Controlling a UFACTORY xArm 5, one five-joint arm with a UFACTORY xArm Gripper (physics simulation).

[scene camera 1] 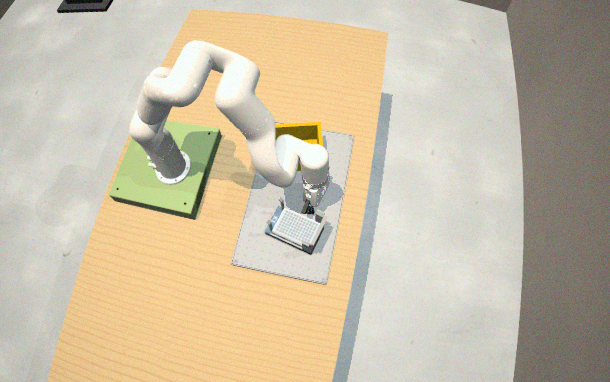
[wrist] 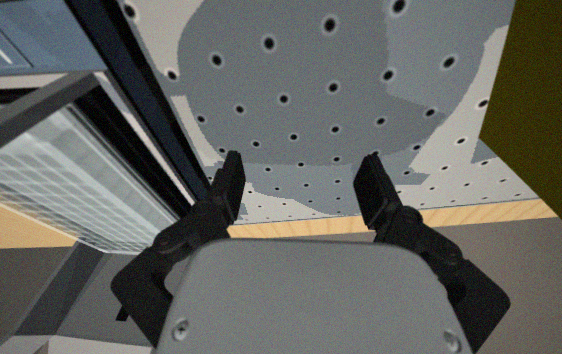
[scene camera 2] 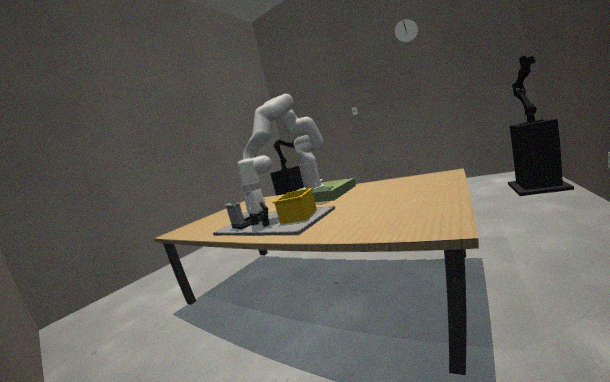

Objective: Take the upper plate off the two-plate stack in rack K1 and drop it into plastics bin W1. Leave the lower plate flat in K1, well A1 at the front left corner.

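Where they show: gripper, fingertip midpoint: (wrist: pixel 300 167) (scene camera 2: pixel 261 225); arm's base, origin of the base link: (scene camera 1: pixel 173 167) (scene camera 2: pixel 313 188).
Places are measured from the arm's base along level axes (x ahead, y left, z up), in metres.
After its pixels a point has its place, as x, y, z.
Observation:
Rack K1 (scene camera 1: pixel 271 233) (scene camera 2: pixel 235 215) @[0.519, -0.126, 0.023] (wrist: pixel 150 100) @[0.410, -0.077, -0.032] stands on the grey mat, with a blue label area and upright corner guides. A pale gridded plate (scene camera 1: pixel 298 227) @[0.448, -0.133, -0.001] (wrist: pixel 75 170) @[0.412, -0.088, 0.009] shows on top in it; the join between upper and lower plates cannot be made out. My gripper (scene camera 1: pixel 308 209) @[0.485, -0.020, -0.043] (scene camera 2: pixel 259 219) @[0.485, -0.020, -0.043] (wrist: pixel 300 167) @[0.485, -0.020, -0.043] is open and empty, low over the mat beside the rack's bin-facing side. Its left finger in the wrist view appears close to the rack's edge. The yellow bin W1 (scene camera 1: pixel 320 131) @[0.467, 0.175, 0.057] (scene camera 2: pixel 296 208) @[0.465, 0.176, 0.012] (wrist: pixel 530 90) @[0.445, 0.081, -0.025] stands on the gripper's other side, partly hidden by the arm in scene camera 1.
The perforated mat (scene camera 1: pixel 341 150) @[0.542, 0.172, -0.043] (scene camera 2: pixel 307 225) @[0.517, 0.242, -0.044] (wrist: pixel 305 115) @[0.444, -0.008, -0.043] lies on the wooden table (scene camera 1: pixel 200 300) @[0.185, -0.404, -0.056] (scene camera 2: pixel 400 210) @[0.402, 0.565, -0.056]. The arm's green base block (scene camera 1: pixel 200 145) @[0.071, 0.096, 0.000] (scene camera 2: pixel 340 188) @[0.019, 0.178, -0.018] stands to the left in scene camera 1. The table edge runs right of the mat there.

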